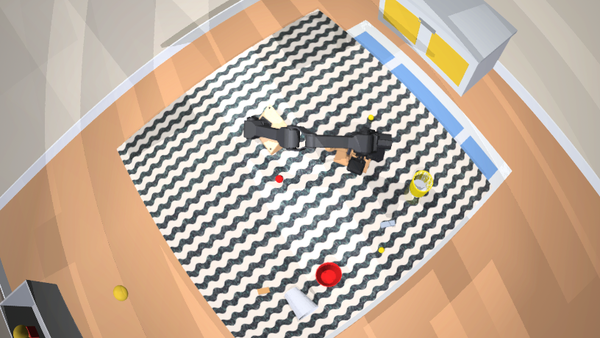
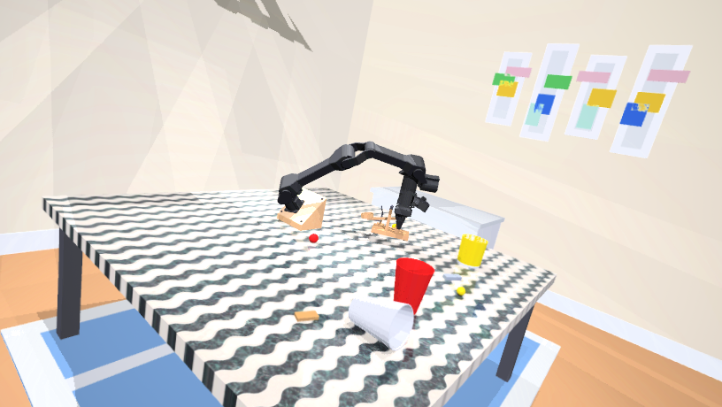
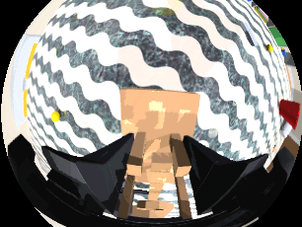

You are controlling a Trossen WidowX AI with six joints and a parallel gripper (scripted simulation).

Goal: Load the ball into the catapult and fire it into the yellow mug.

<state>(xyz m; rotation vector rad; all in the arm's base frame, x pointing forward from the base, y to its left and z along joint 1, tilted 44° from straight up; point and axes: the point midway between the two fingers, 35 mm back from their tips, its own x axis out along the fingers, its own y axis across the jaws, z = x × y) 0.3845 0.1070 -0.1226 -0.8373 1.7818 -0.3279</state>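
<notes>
My gripper tip is 190 mm past the red ball, 270 mm to the left of it and 60 mm above it. The rest, counted from my gripper tip: yellow mug: 260 mm ahead, 100 mm to the left, 40 mm below; grey block: 260 mm ahead, 100 mm to the right, 70 mm below; wooden catapult: 70 mm behind, 20 mm to the right, 20 mm above.
</notes>
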